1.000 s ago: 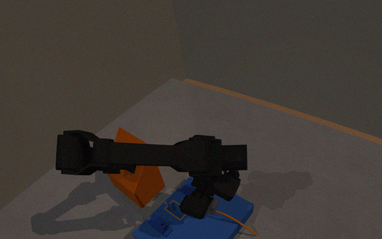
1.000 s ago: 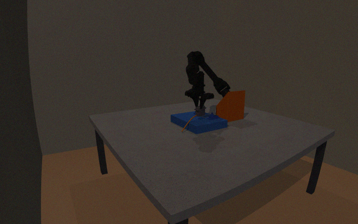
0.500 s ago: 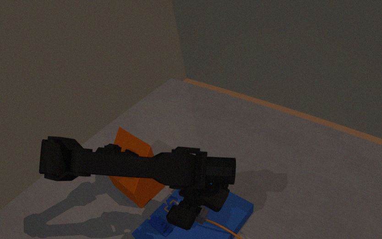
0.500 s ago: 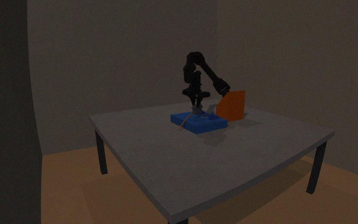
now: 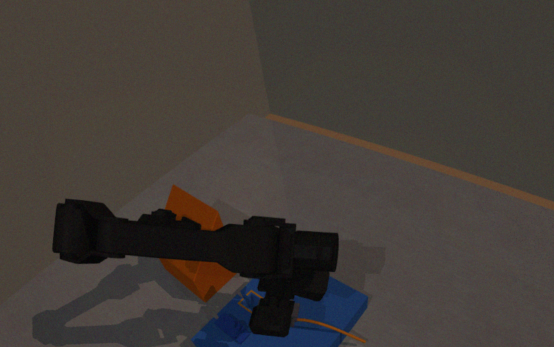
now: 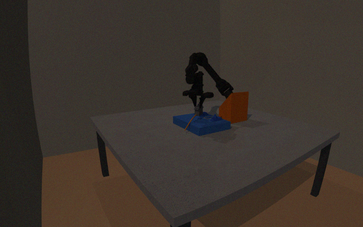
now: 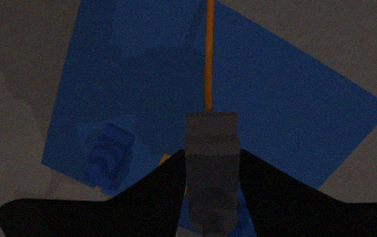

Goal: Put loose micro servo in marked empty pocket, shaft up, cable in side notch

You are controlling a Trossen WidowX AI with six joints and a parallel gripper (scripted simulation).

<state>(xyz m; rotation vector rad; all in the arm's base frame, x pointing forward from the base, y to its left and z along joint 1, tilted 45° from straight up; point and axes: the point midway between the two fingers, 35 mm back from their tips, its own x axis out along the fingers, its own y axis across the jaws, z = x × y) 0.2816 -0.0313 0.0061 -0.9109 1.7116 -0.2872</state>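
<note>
The blue deck is 1 cm ahead of my gripper tip and 10 cm below it.
</note>
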